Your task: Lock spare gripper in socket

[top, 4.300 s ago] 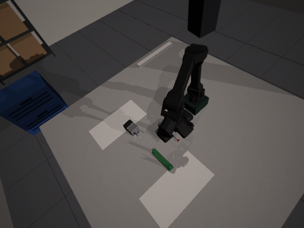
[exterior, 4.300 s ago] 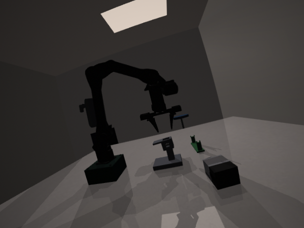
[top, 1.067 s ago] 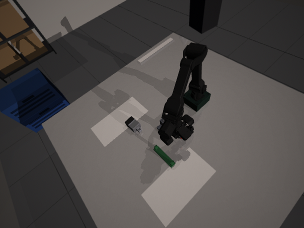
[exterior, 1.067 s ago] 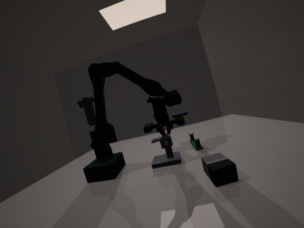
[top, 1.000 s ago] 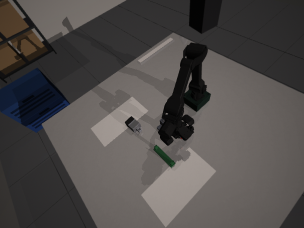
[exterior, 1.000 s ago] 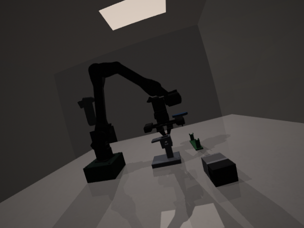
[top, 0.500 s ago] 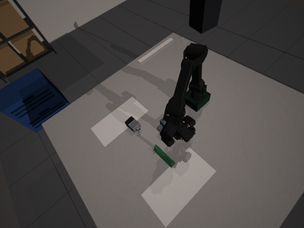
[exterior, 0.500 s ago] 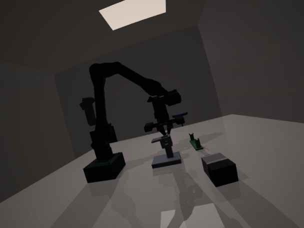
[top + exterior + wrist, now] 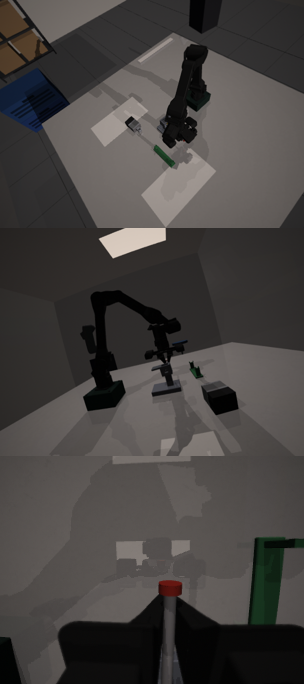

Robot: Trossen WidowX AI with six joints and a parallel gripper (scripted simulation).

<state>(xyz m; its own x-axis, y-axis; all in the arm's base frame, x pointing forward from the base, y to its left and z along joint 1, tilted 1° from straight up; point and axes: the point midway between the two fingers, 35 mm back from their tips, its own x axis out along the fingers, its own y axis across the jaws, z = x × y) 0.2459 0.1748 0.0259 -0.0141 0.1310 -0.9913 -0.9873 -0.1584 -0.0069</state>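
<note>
My gripper tip is now 120 mm short of the green stand, 10 mm to the right of it and 30 mm above it. The rest, counted from my gripper tip: spare gripper: 170 mm ahead, 250 mm to the right, 30 mm below; grey mount: 10 mm ahead, 130 mm to the right.
</note>
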